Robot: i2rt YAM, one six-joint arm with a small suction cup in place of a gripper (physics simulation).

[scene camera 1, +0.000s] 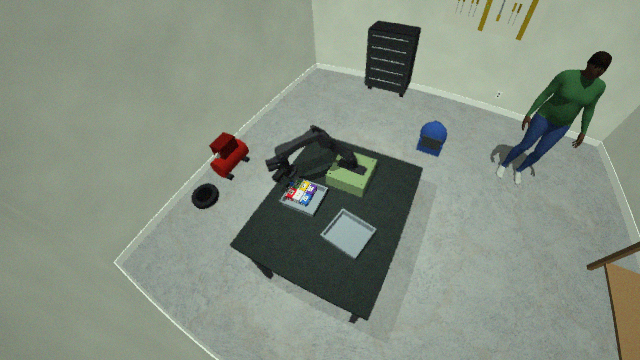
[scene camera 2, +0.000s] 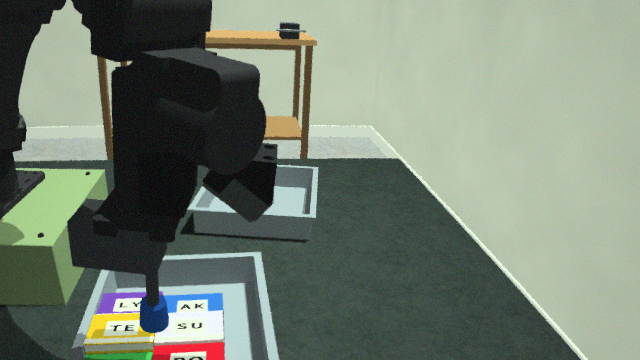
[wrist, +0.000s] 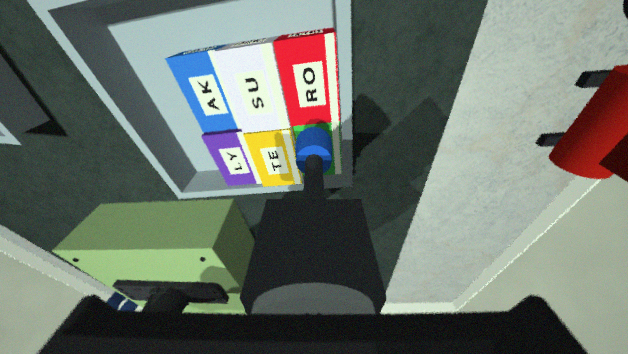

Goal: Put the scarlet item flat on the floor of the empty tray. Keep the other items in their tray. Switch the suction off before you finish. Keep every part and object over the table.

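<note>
The scarlet item, labelled RO, lies in the filled tray, beside the white SU item and the green item. The yellow TE, purple LY and blue AK items lie there too. My suction cup carries nothing. In the wrist view it covers much of the green item, near the scarlet item's end; its exact height is unclear. The empty tray stands apart.
The green base block under the arm stands close to the filled tray. Both trays have raised walls. The dark table has an edge close to the filled tray. A person stands away from the table.
</note>
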